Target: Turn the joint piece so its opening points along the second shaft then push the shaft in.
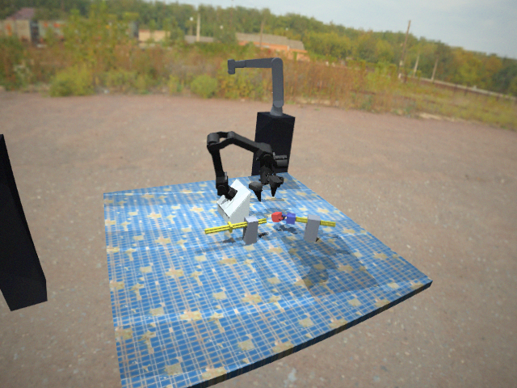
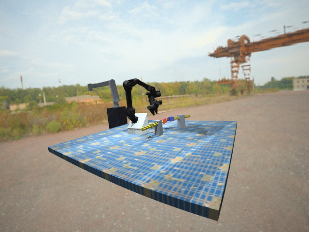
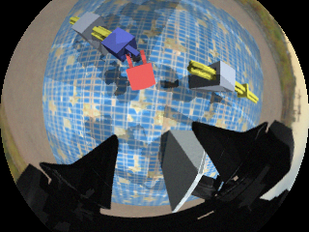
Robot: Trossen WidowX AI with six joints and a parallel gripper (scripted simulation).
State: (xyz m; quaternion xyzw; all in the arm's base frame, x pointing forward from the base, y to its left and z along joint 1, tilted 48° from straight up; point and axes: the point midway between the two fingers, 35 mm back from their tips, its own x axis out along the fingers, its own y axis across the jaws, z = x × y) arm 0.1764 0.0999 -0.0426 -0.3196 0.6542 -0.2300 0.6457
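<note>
Now: gripper tip 80 mm short of the red square joint piece, 70 mm above it and 20 mm to the right of it.
</note>
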